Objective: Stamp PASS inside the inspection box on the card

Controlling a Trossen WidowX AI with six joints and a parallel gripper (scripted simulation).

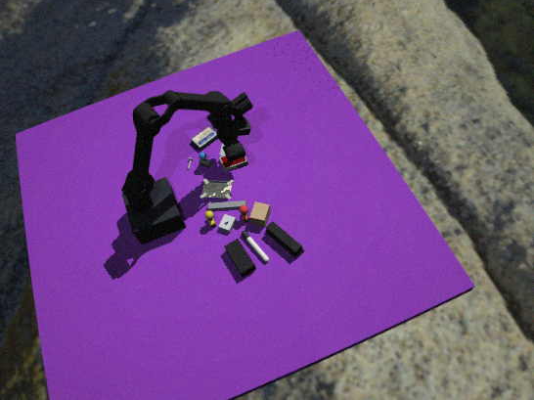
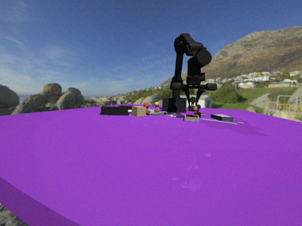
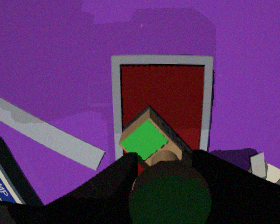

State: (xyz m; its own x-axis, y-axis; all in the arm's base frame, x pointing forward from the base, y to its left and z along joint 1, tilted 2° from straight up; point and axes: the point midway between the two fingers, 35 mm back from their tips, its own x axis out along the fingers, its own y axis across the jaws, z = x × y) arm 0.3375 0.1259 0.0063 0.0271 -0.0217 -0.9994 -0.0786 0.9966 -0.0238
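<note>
Now: gripper tip 6 cm above the ink pad. Round my gripper tip: blue-knobbed stamp 10 cm behind, 3 cm to the left, 4 cm below; then cream card 9 cm behind, 9 cm to the right, 6 cm below; then green-knobbed stamp right at my gripper tip.
</note>
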